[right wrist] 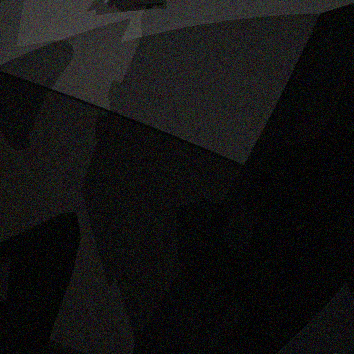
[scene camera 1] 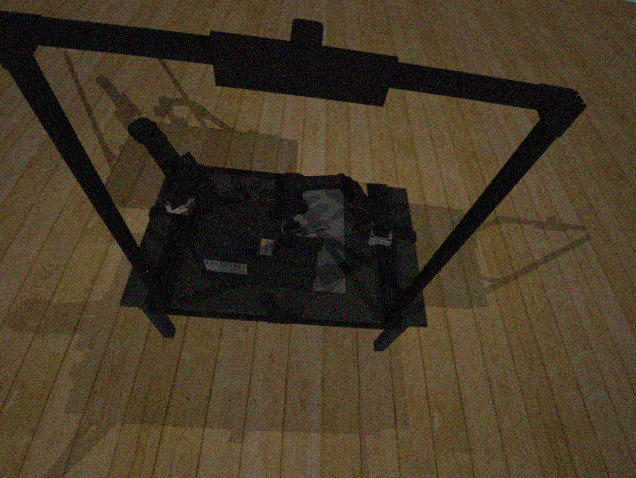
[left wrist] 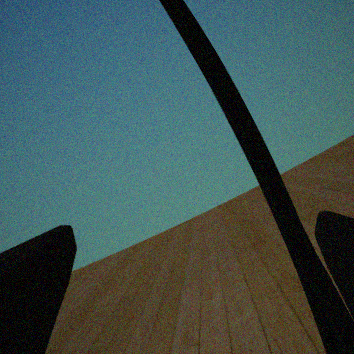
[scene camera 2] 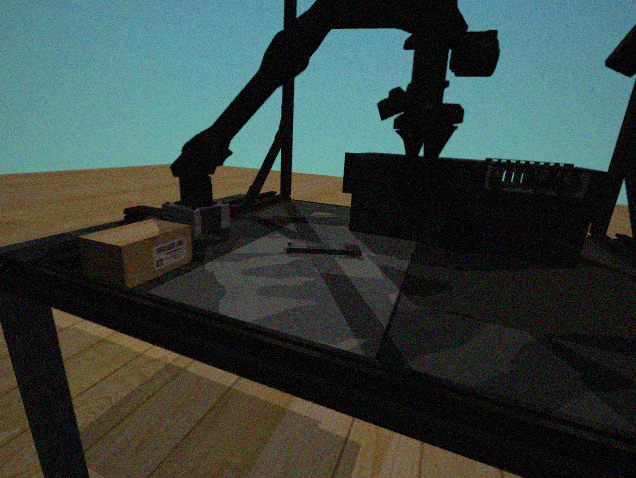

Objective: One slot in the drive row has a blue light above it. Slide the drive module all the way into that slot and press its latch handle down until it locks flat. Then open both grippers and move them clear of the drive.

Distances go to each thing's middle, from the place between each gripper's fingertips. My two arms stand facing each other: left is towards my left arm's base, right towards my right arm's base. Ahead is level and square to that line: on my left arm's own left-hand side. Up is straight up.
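Counting from my right hand, I have in sight the drive module (scene camera 2: pixel 293 247), which is 12 cm ahead of that hand, 13 cm to the right of it and 15 cm below it. The cardboard box (scene camera 2: pixel 129 255) is 33 cm to the right of my right hand, 34 cm ahead of it and 13 cm below it.
My left hand, meanwhile, is 47 cm to the left of the drive module, 23 cm short of it and 34 cm above it. And the cardboard box? It is 45 cm ahead of my left hand, 66 cm to the right of it and 31 cm below it.
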